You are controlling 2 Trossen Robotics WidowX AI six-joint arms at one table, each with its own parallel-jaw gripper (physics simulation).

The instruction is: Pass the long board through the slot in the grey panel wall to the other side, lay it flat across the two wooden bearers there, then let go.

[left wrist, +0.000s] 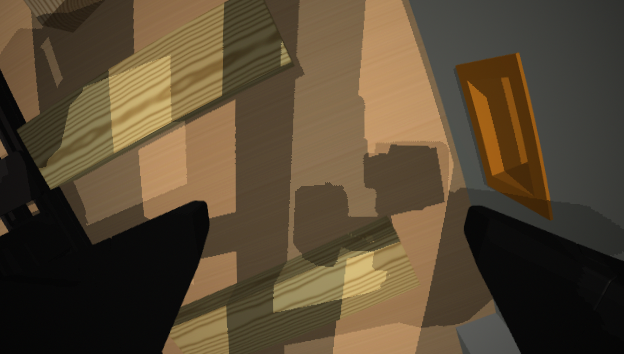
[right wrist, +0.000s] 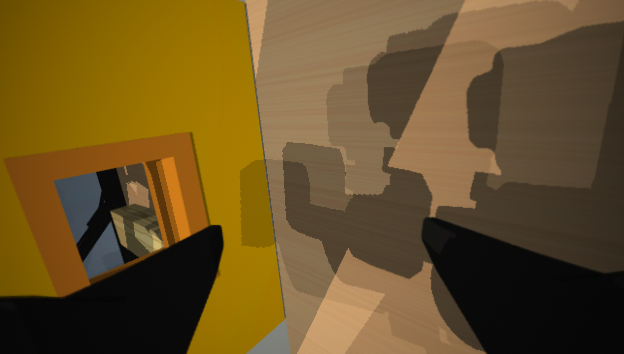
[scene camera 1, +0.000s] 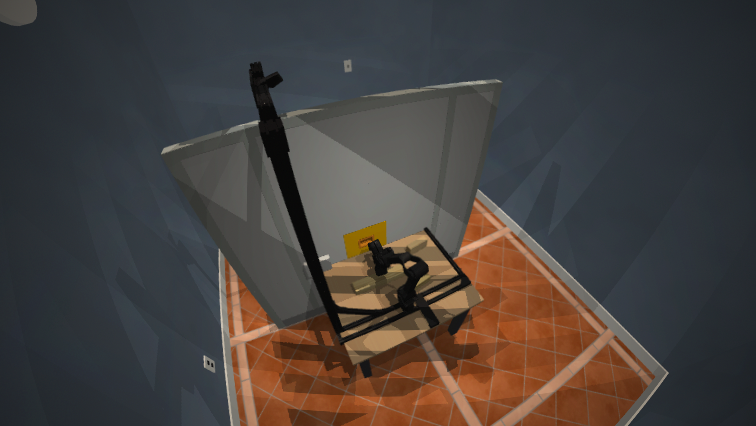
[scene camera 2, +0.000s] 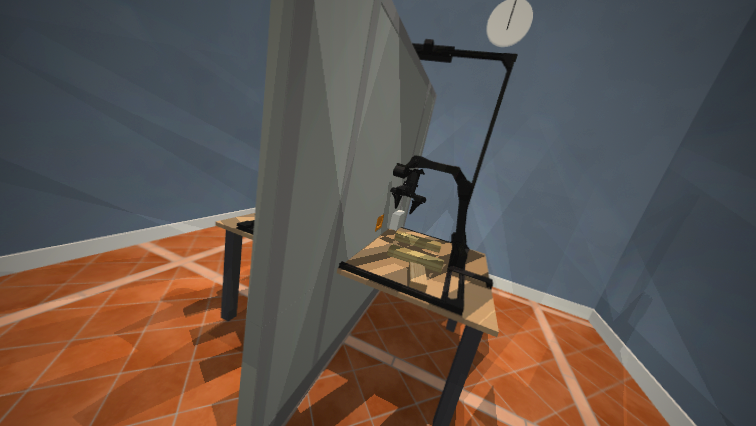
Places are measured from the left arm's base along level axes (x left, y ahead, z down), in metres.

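Pixels of known places: left gripper, between the fingertips: [left wrist: 339,216] [scene camera 2: 402,211]; right gripper, between the fingertips: [right wrist: 324,231]; left arm's base, origin of its link: [left wrist: 45,244] [scene camera 2: 457,264]; right arm's base, origin of its link: [scene camera 1: 407,306].
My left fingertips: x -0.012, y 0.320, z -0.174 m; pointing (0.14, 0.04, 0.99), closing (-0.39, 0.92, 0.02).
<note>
For each thing: its top centre in the pictures, then the offset to it from my left fingertips. "spot": a spot on its surface instead. Level surfaces: height alone.
- pale wooden piece, a spot on its surface: [scene camera 1: 365,286] spot: dx -0.138, dy +0.405, dz +0.154 m
- yellow plate, a spot on its surface: [right wrist: 125,75] spot: dx +0.055, dy +0.164, dz +0.113 m
- bearer, centre of its top: [left wrist: 137,96] [scene camera 2: 416,254] dx +0.097, dy -0.130, dz +0.155 m
- light wood block, a spot on its surface: [left wrist: 70,7] spot: dx +0.194, dy -0.160, dz +0.166 m
- table, height of its surface: dz +0.193 m
A pale wooden piece [scene camera 1: 365,286], apparently the long board, lies on the table partly hidden under the right arm in scene camera 1. My right gripper [scene camera 1: 379,273] [right wrist: 324,231] is open and empty over the table, close to the yellow plate [right wrist: 125,75] on the grey panel wall [scene camera 1: 343,174] [scene camera 2: 322,158]. The slot has an orange frame [left wrist: 490,71] [right wrist: 125,154]; a wooden piece [right wrist: 137,227] shows through it. My left gripper [scene camera 2: 406,209] [left wrist: 339,216] is open and empty above the two wooden bearers, one bearer [scene camera 2: 417,258] [left wrist: 145,95] and the other [scene camera 2: 420,241] [left wrist: 310,290].
Another wooden piece [scene camera 1: 417,246] lies near the wall in scene camera 1. A light wood block [left wrist: 70,7] is at the top left of the left wrist view. A white block [scene camera 1: 320,263] [scene camera 2: 396,219] is beside the wall. Black rails [scene camera 2: 402,288] edge the table [scene camera 2: 478,306].
</note>
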